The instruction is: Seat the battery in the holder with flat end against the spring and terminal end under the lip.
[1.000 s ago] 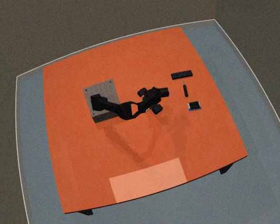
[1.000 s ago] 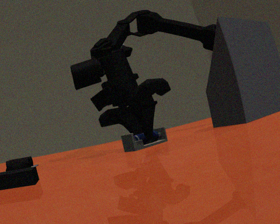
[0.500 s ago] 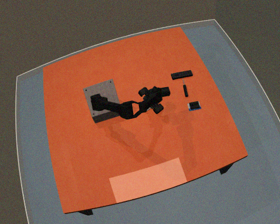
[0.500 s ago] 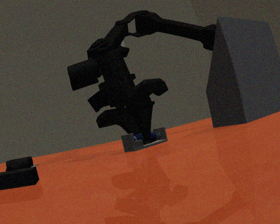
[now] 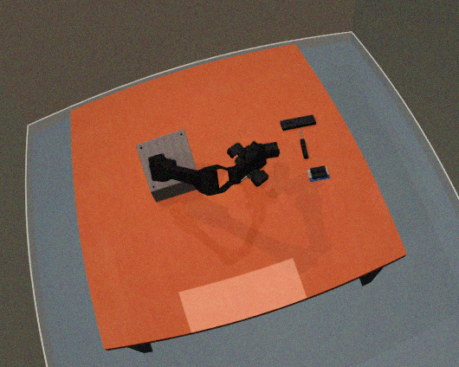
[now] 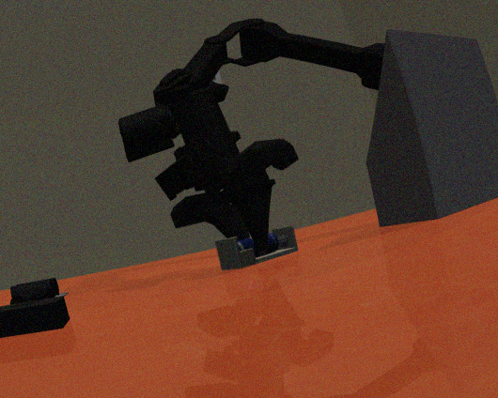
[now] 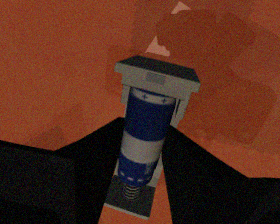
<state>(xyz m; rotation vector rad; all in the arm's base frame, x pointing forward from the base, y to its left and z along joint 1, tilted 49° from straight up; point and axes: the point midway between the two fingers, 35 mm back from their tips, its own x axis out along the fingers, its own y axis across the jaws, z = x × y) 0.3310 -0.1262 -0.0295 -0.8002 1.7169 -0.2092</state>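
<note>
The battery lies 10 mm above my gripper tip. Round my gripper tip: white plate 290 mm ahead, 100 mm to the right; flat black bar 300 mm ahead, 170 mm to the left, 10 mm above.
</note>
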